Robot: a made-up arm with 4 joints. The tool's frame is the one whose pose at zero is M. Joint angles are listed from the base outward.
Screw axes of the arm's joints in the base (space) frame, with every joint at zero. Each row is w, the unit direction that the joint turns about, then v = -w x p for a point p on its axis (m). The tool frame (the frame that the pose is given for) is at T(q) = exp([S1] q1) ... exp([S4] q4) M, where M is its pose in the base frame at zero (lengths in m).
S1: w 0 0 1 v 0.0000 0.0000 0.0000
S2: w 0 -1 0 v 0.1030 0.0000 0.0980
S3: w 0 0 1 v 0.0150 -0.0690 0.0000
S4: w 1 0 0 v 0.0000 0.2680 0.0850
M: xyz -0.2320 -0.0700 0.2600 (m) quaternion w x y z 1 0 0 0
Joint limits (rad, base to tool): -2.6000..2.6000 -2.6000..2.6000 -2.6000..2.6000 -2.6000..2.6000
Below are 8 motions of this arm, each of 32 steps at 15 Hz.
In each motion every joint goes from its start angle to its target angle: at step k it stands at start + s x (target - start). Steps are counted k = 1, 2, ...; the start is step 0. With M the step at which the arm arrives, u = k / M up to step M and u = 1 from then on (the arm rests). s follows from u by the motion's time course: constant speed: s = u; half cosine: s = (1 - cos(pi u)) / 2; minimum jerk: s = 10 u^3 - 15 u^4 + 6 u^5.
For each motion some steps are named. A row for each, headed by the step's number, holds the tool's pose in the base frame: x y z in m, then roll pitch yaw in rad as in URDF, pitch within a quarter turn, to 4 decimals.
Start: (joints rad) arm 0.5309 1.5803 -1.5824 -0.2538
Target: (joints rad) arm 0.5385 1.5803 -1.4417 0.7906
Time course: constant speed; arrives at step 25
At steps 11, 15, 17, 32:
11: -0.3814 0.1362 0.1698 1.7860 -0.0503 -1.0370
15: -0.3827 0.1324 0.1637 1.9532 -0.0728 -1.0360
17: -0.3834 0.1304 0.1604 2.0367 -0.0841 -1.0355
32: -0.3857 0.1222 0.1466 2.3710 -0.1291 -1.0335

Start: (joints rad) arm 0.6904 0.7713 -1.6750 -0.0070
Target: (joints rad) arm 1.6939 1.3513 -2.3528 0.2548
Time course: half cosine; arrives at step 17
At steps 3, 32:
3: -0.3146 0.1491 0.3051 0.8213 0.1125 -0.9120
32: -0.2624 -0.2194 0.4503 1.5210 0.7584 -0.0899

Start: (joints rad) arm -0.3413 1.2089 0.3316 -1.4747
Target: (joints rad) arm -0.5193 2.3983 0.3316 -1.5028
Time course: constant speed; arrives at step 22
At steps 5, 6, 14, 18, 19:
5: -0.3045 -0.0758 0.0341 -2.7769 -1.2272 0.9294
6: -0.3014 -0.0749 0.0258 -2.9384 -1.2372 1.0724
14: -0.2641 -0.0757 -0.0310 2.3120 -1.0607 1.9571
18: -0.2389 -0.0818 -0.0506 2.0788 -0.8856 2.1143
19: -0.2322 -0.0838 -0.0544 2.0359 -0.8388 2.1378

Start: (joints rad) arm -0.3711 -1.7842 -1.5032 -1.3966
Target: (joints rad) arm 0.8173 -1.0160 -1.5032 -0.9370
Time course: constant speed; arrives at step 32
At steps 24, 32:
24: -0.1038 0.2962 0.1112 -2.2592 0.0632 -1.0266
32: -0.1882 0.2506 0.1391 -1.9520 0.0574 -0.7178

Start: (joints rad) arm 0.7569 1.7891 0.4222 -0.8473
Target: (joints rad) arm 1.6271 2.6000 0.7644 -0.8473
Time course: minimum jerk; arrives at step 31
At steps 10, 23, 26, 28, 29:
10: 0.0386 -0.2999 -0.0014 -3.1170 -0.9638 3.1009
23: 0.2486 -0.2008 -0.0134 2.7472 -0.4580 -2.4454
26: 0.2662 -0.1815 -0.0151 2.7058 -0.4032 -2.3813
28: 0.2713 -0.1753 -0.0157 2.6929 -0.3865 -2.3620
29: 0.2724 -0.1740 -0.0158 2.6901 -0.3829 -2.3579

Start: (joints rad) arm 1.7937 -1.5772 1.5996 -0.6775
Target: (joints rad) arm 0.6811 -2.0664 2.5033 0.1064
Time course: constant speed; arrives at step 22
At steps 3, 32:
3: 0.2659 0.0486 -0.2104 1.0742 -0.1516 -3.0816
32: -0.0764 -0.1864 -0.3762 2.4140 -0.7845 1.6819

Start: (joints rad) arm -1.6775 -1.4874 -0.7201 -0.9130
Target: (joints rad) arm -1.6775 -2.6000 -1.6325 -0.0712
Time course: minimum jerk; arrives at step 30
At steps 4, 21, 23, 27, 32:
4: 0.1404 -0.0578 0.2329 -2.3755 0.8311 3.1030
21: 0.3095 0.0037 -0.0484 -2.6289 0.0576 2.9695
23: 0.3197 0.0325 -0.0664 -2.6478 0.0104 3.0209
27: 0.3290 0.0649 -0.0809 -2.6695 -0.0282 3.0808
32: 0.3299 0.0687 -0.0822 -2.6720 -0.0318 3.0878

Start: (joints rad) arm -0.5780 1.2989 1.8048 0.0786
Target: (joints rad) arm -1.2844 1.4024 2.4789 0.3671
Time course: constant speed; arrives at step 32
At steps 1, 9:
1: -0.2798 -0.1175 0.4580 -1.2060 0.2457 1.0398
9: -0.2750 -0.0451 0.4978 -1.1458 0.4104 0.9021

